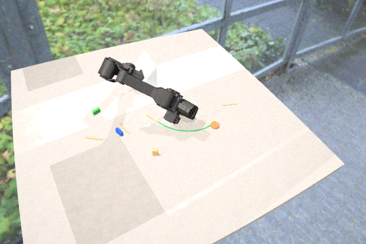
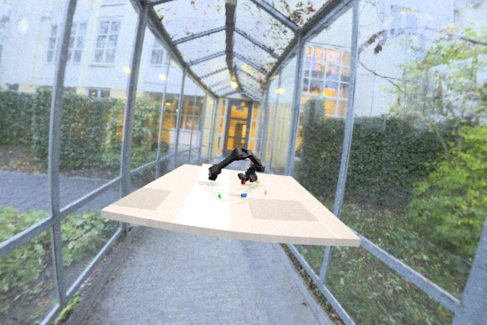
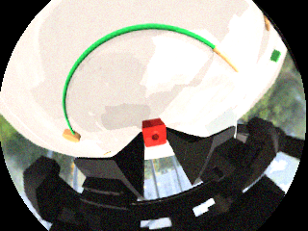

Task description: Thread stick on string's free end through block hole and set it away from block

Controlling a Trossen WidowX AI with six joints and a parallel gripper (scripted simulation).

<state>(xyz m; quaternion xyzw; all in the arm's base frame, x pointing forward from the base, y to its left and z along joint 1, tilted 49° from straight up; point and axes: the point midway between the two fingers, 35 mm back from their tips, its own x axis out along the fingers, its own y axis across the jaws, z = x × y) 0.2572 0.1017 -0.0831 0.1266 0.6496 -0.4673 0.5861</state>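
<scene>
Now: the red block right at my gripper tip. Also, from my gripper tip: wooden block (20 cm ahead, 18 cm to the right, 1 cm below); then thin wooden stick (13 cm to the right, 2 cm below, 1 cm ahead); then round wooden button (13 cm to the left, 12 cm ahead, 2 cm below).
</scene>
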